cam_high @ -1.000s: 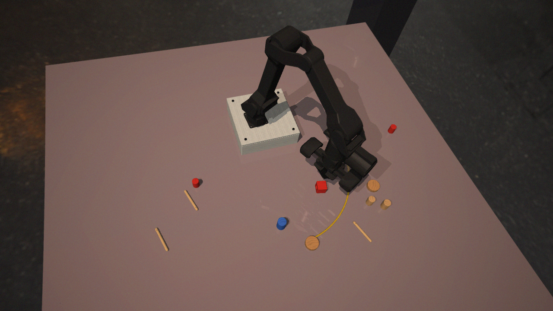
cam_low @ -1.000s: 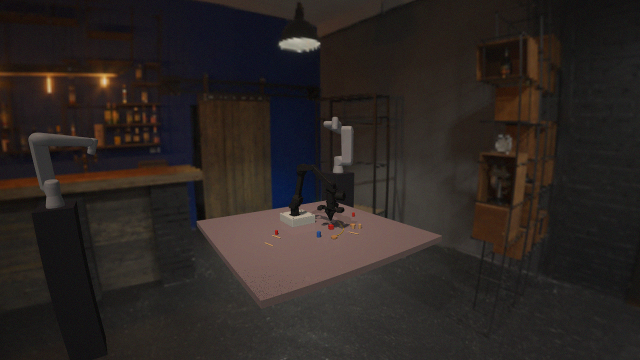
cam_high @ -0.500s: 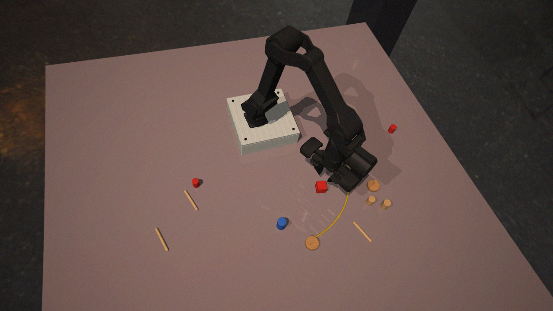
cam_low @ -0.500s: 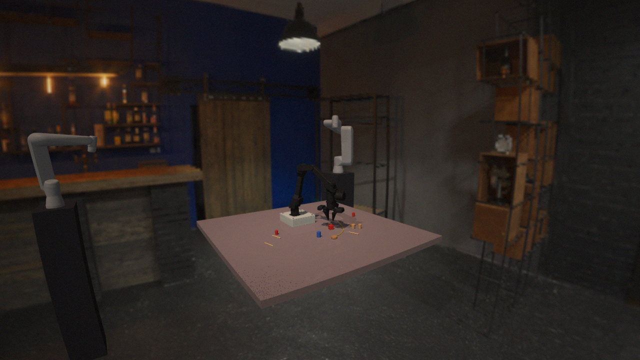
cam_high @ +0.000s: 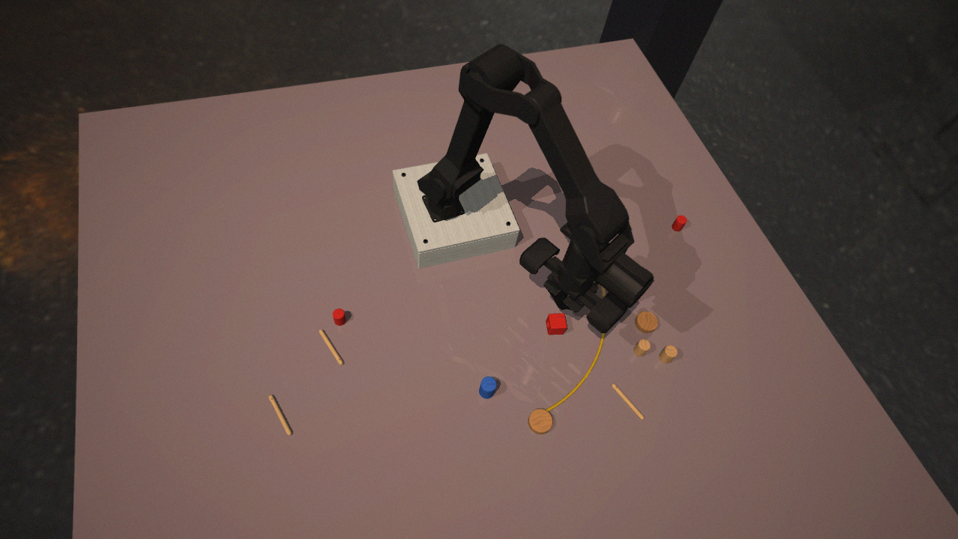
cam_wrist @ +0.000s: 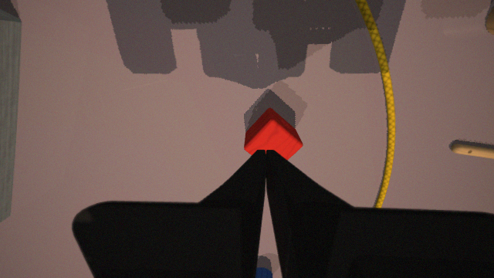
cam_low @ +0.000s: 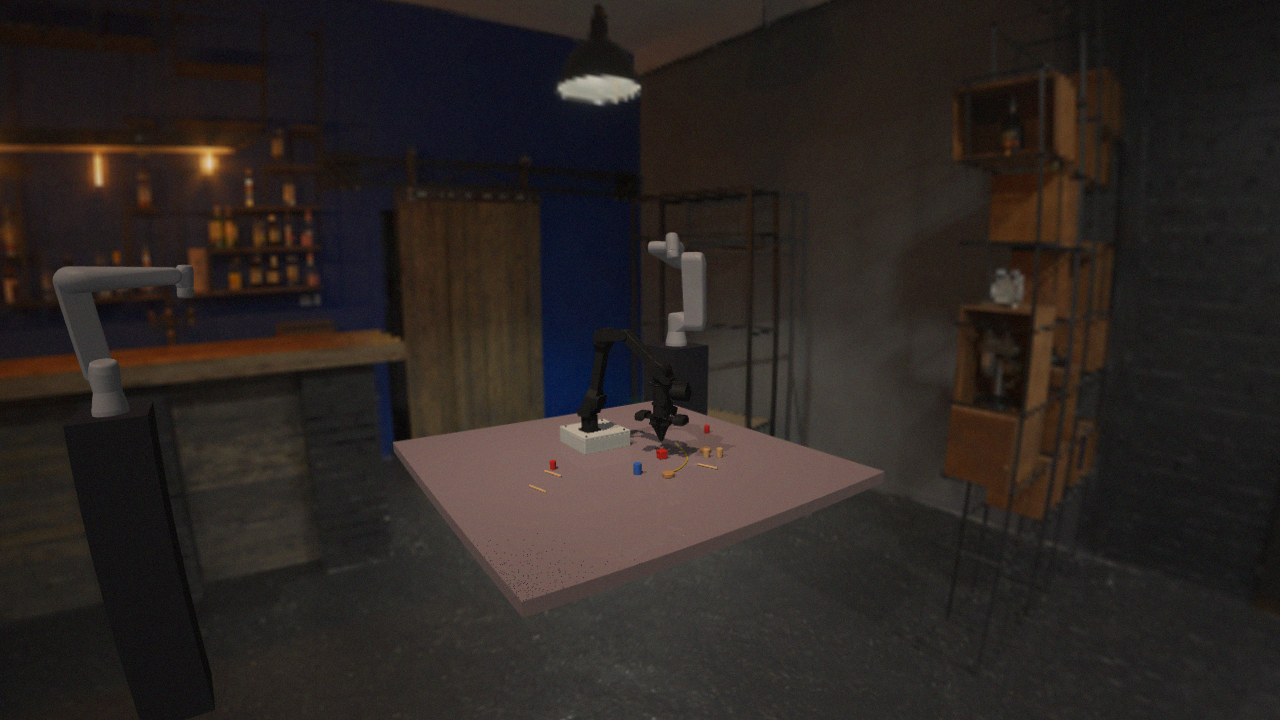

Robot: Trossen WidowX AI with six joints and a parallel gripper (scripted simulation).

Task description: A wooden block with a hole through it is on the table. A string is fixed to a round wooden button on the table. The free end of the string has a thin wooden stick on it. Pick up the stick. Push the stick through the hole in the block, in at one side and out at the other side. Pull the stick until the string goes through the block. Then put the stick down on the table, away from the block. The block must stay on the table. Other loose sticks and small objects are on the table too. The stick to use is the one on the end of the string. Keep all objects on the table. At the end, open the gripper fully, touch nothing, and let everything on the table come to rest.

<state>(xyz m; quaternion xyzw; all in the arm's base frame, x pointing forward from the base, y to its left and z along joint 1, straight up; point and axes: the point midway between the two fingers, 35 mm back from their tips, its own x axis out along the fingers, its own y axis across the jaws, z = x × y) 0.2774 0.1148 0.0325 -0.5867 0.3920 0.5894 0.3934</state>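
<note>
My gripper tip is now 1 cm short of the red cube, 1 cm to the left of it and 4 cm above it. Also, from my gripper tip: red cylinder: 14 cm behind, 36 cm to the right, 5 cm below; then blue cylinder: 8 cm ahead, 17 cm to the right, 4 cm below.
</note>
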